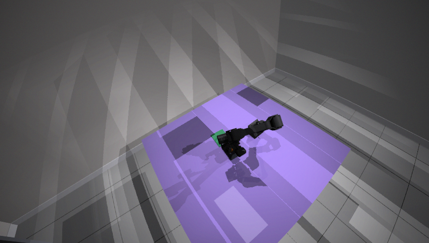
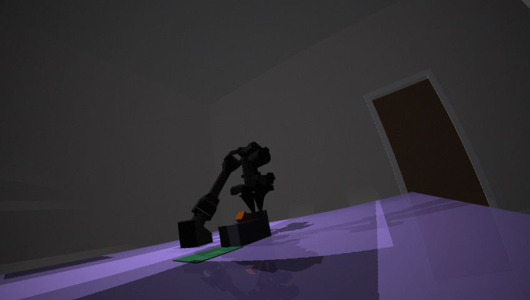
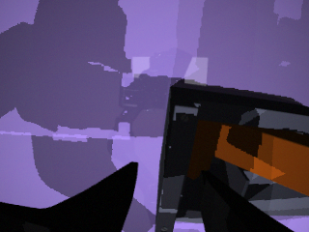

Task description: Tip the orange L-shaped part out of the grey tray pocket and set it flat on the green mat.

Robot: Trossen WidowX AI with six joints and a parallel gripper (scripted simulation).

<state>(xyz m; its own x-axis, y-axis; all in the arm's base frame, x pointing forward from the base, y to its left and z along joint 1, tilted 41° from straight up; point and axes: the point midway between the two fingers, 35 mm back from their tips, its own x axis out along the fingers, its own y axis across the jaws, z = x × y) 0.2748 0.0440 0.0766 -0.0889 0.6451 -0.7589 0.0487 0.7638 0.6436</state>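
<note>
The orange L-shaped part is 10 mm behind my gripper tip, 50 mm to the right of it and 50 mm below it. Round my gripper tip: green mat: 10 mm behind, 230 mm to the right, 100 mm below.
</note>
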